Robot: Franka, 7 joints.
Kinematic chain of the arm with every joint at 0, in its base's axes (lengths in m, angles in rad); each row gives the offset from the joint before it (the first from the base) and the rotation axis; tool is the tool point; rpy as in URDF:
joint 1: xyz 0 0 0.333 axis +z
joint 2: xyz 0 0 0 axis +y
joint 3: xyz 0 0 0.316 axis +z
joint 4: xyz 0.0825 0 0 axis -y
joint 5: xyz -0.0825 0 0.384 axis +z
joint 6: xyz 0 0 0 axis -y
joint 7: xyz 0.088 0 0 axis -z
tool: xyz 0 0 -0.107 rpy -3.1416 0 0
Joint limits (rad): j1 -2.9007..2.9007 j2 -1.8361..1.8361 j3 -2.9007..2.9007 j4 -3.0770..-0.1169 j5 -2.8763..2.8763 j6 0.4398..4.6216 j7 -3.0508..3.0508
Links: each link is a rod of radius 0.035 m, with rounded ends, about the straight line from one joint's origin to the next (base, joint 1, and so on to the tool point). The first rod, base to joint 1, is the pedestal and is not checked.
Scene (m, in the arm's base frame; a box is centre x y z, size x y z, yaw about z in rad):
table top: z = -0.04
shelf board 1: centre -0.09 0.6 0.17 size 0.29 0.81 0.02 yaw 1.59
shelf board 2: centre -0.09 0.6 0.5 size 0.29 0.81 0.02 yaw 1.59
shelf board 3: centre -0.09 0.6 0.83 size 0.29 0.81 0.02 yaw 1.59
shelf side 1: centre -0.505 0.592 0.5 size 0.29 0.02 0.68 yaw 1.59
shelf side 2: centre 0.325 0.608 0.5 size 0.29 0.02 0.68 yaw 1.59
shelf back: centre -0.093 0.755 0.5 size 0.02 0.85 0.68 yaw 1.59
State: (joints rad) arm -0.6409 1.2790 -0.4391 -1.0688 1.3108 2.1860 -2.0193
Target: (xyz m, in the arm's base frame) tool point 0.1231 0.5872 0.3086
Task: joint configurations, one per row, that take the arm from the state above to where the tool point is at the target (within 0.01 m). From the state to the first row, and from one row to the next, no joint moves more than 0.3 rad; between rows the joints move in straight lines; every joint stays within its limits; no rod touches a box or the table.
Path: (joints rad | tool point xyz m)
1: -0.5003 1.0907 -0.1777 -1.3309 1.2371 1.9515 -2.0193 | 0.5951 -0.3673 0.0637
2: -0.3598 0.9025 0.0836 -1.5929 1.1634 1.7170 -2.0193 | 0.6298 -0.0951 0.1102
3: -0.2192 0.7142 0.3450 -1.8550 1.0898 1.4826 -2.0193 | 0.5431 0.1619 0.1883
4: -0.0787 0.5259 0.6064 -2.1171 1.0161 1.2481 -2.0193 | 0.3514 0.3261 0.2637
5: 0.0619 0.3376 0.8678 -2.3791 0.9424 1.0136 -2.0193 | 0.1275 0.3562 0.3086
6: 0.1765 0.4725 0.8781 -2.2114 1.0255 1.2210 -2.0193 | 0.1290 0.4363 0.3084
7: 0.2911 0.6074 0.8884 -2.0437 1.1086 1.4284 -2.0193 | 0.1270 0.5144 0.3100
8: 0.4057 0.7423 0.8987 -1.8761 1.1918 1.6358 -2.0193 | 0.1231 0.5872 0.3086

